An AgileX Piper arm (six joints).
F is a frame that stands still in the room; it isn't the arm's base.
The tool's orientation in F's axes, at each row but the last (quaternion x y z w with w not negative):
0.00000, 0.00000, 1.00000, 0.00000
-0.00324, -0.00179, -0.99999, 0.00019
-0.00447, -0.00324, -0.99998, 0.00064
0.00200, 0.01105, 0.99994, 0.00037
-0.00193, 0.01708, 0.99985, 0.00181
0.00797, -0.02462, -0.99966, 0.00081
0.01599, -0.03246, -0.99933, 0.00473
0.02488, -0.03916, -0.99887, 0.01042
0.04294, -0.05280, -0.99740, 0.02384
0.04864, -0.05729, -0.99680, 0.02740
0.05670, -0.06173, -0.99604, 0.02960
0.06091, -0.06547, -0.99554, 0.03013
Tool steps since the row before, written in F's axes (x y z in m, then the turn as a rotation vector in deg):
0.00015, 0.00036, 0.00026, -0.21, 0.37, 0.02
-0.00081, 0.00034, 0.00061, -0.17, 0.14, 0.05
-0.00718, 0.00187, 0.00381, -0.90, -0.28, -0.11
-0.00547, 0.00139, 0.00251, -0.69, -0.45, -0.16
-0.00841, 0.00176, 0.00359, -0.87, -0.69, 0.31
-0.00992, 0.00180, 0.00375, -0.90, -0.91, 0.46
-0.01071, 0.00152, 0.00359, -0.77, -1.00, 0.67
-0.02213, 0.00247, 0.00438, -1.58, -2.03, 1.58
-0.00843, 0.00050, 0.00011, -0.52, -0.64, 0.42
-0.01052, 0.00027, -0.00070, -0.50, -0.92, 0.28
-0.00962, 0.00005, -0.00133, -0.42, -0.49, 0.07
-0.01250, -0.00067, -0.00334, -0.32, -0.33, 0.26
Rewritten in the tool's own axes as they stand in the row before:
-0.00015, -0.00036, 0.00026, 0.21, -0.37, 0.02
0.00081, -0.00034, 0.00061, 0.17, -0.14, 0.05
0.00721, -0.00185, 0.00376, 0.90, 0.28, -0.12
0.00548, -0.00133, 0.00252, 0.69, 0.45, -0.17
0.00840, -0.00161, 0.00368, 0.87, 0.70, 0.29
0.00986, -0.00163, 0.00399, 0.89, 0.93, 0.43
0.01057, -0.00137, 0.00402, 0.76, 1.03, 0.63
0.02183, -0.00253, 0.00567, 1.55, 2.12, 1.50
0.00835, -0.00085, 0.00090, 0.52, 0.66, 0.40
0.01050, -0.00087, 0.00039, 0.53, 0.92, 0.22
0.00968, -0.00072, -0.00018, 0.44, 0.47, 0.06
0.01282, -0.00043, -0.00181, 0.31, 0.34, 0.25

